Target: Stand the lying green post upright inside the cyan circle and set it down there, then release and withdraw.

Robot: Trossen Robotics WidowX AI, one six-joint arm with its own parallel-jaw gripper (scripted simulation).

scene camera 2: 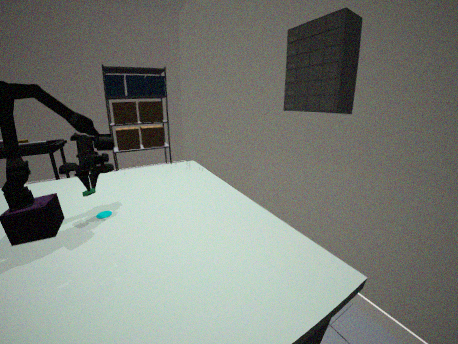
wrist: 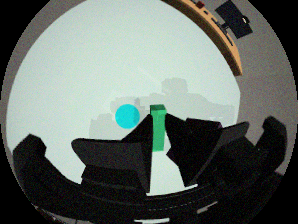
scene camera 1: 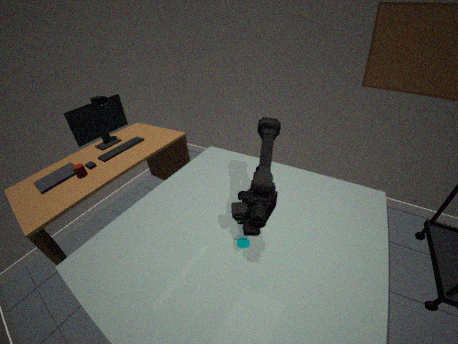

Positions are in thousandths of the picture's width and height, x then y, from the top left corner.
Scene:
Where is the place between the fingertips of my gripper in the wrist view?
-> At 529, 525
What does my gripper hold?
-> A green post.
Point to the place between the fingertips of my gripper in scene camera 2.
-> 200, 554

